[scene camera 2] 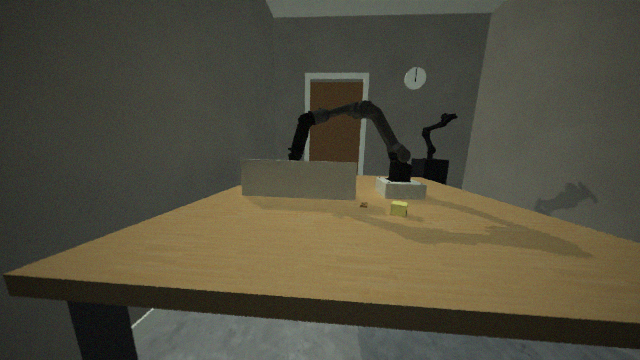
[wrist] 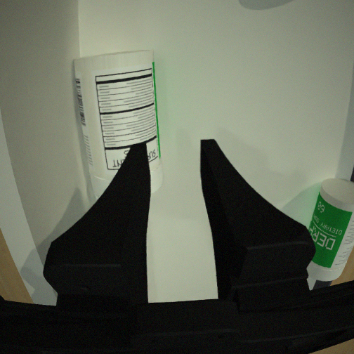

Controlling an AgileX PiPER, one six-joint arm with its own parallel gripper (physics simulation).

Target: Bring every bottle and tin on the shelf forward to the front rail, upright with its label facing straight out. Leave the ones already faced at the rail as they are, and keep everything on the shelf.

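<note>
A white bottle (wrist: 120, 115) is at the upper left in the wrist view, beside the left wall of the shelf (scene camera 2: 300, 180) (wrist: 250, 100). Its printed facts panel faces the camera upside down, with a sliver of green at its right edge. A smaller white bottle with a green label (wrist: 331, 230) is at the lower right. Whether either bottle stands upright is hard to tell. My gripper (wrist: 174, 157) is open and empty; its left fingertip overlaps the larger bottle in view, and contact cannot be told. In the scene view the shelf's pale panel hides the bottles and my fingertips.
A yellow block (scene camera 2: 398, 209) and a small brown object (scene camera 2: 363, 205) lie on the wooden table (scene camera 2: 300, 250), outside the shelf. The arm's white base (scene camera 2: 404, 190) stands right of the shelf. Part of a dark round shape (wrist: 265, 2) shows at the wrist view's top edge.
</note>
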